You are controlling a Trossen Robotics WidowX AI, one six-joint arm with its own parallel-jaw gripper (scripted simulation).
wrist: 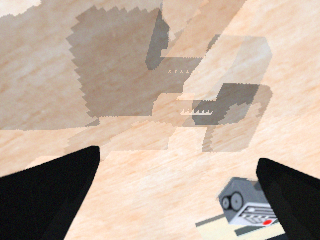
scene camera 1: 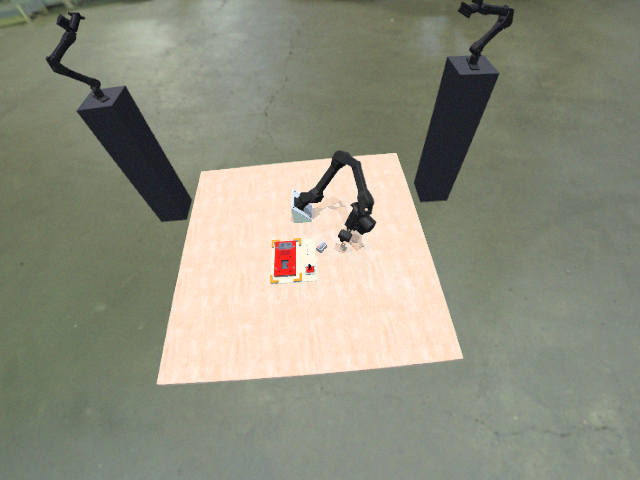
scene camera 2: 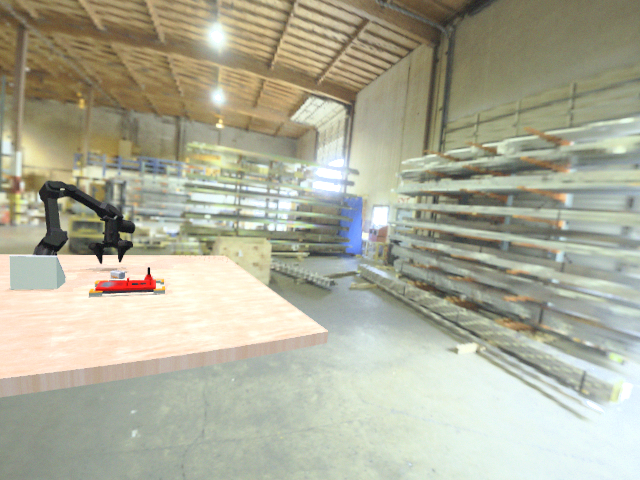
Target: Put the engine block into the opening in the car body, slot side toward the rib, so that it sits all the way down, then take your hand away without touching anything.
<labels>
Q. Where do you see a grey engine block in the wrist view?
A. At 242, 203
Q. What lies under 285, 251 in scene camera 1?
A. A red car body.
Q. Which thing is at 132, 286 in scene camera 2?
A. A red car body.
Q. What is the gripper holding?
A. Nothing.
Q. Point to a plate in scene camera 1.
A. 305, 248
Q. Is the gripper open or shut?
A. Open.
</labels>
